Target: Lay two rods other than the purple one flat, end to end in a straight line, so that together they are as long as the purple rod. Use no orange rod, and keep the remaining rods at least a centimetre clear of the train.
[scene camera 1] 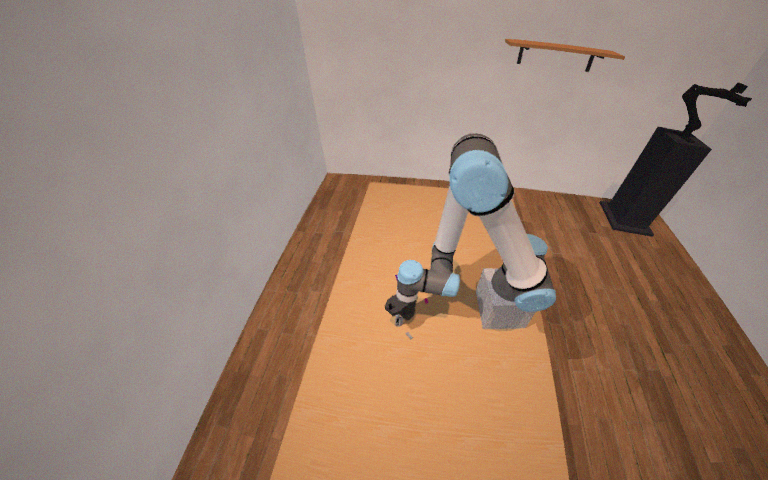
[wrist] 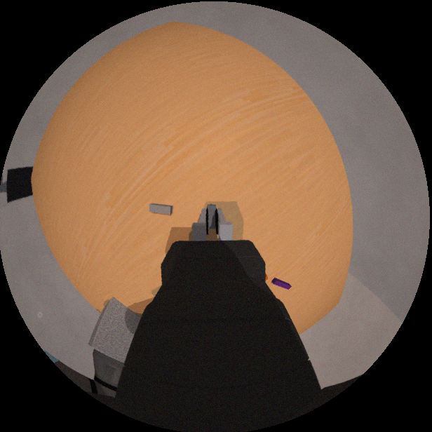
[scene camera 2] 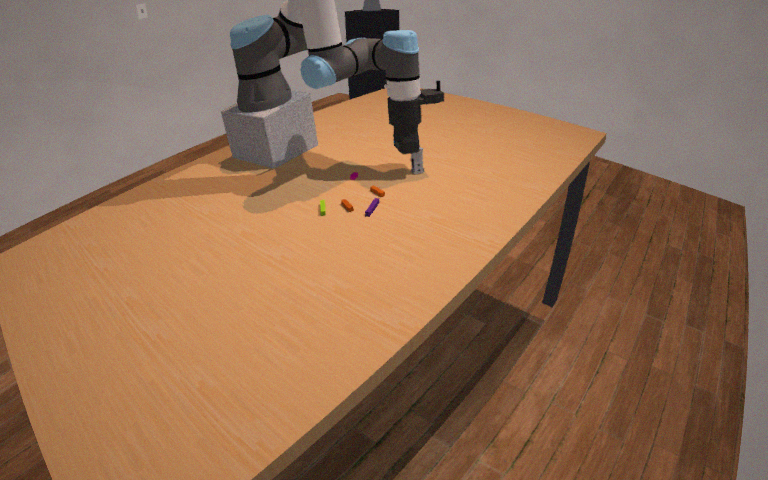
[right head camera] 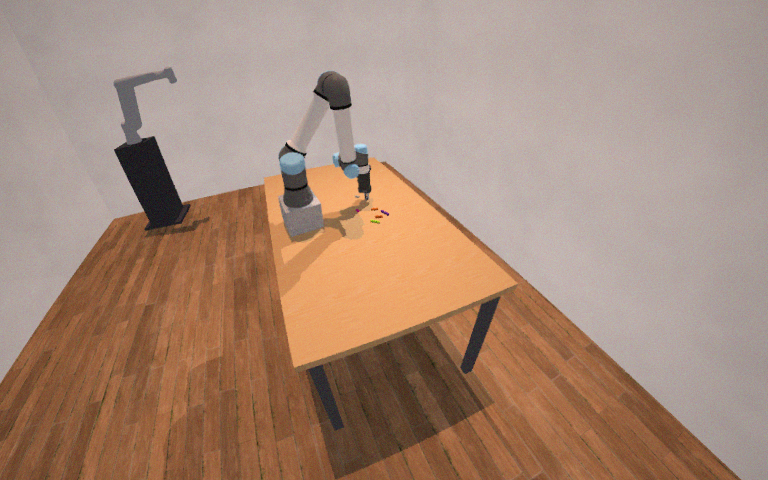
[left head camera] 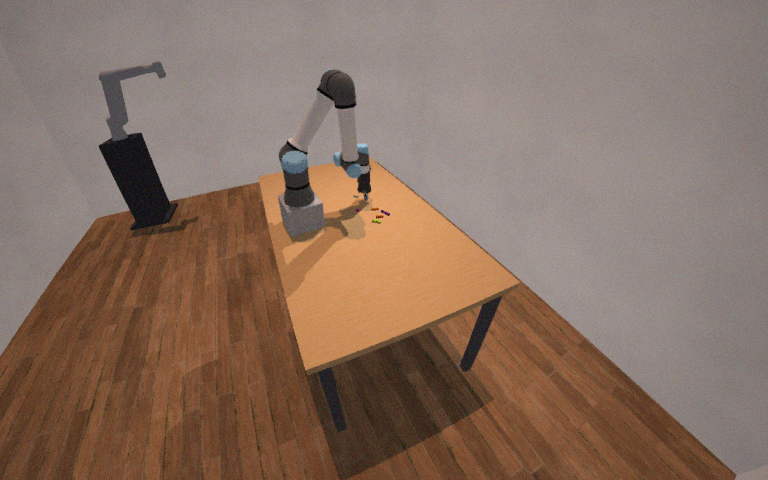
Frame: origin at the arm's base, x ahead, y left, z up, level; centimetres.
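Seen in the pictures: gripper, between the fingertips: (scene camera 1: 398, 323) (scene camera 2: 417, 171) (right head camera: 367, 199) (left head camera: 366, 198); arm's base, origin of its link: (scene camera 2: 264, 101) (right head camera: 298, 199) (left head camera: 299, 198).
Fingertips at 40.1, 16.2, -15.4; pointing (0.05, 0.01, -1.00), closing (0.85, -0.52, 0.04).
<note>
Offsets run from my fingertips to a thing's top centre, as dx, dy, dz. Level surfaces: height alone.
My gripper (wrist: 211, 215) (scene camera 2: 417, 171) (left head camera: 365, 198) (right head camera: 367, 198) (scene camera 1: 398, 321) points down at the table and is shut on a grey rod (wrist: 212, 209), whose end shows between the fingertips in the wrist view. A second grey rod @(-5.1, +4.6, +0.9) (wrist: 161, 209) (scene camera 1: 408, 335) (left head camera: 355, 196) lies flat on the table, apart from the gripper. The purple rod @(+4.7, -19.9, +0.9) (scene camera 2: 372, 207) (wrist: 281, 283) (left head camera: 385, 212) (right head camera: 384, 212) lies flat. A lime-green rod @(-3.0, -27.0, +0.9) (scene camera 2: 322, 207) (left head camera: 376, 221) (right head camera: 374, 221) lies farther from the gripper.
Two orange rods @(+0.6, -14.3, +0.9) (scene camera 2: 377, 191) @(+0.3, -23.0, +0.9) (scene camera 2: 347, 204) lie near the purple rod. A small magenta piece @(-9.2, -12.4, +0.9) (scene camera 2: 353, 176) (scene camera 1: 426, 301) lies on the robot-base side. The arm stands on a grey block (scene camera 2: 271, 130) (wrist: 112, 330) on the wooden table @(dz -0.1) (scene camera 2: 169, 316).
</note>
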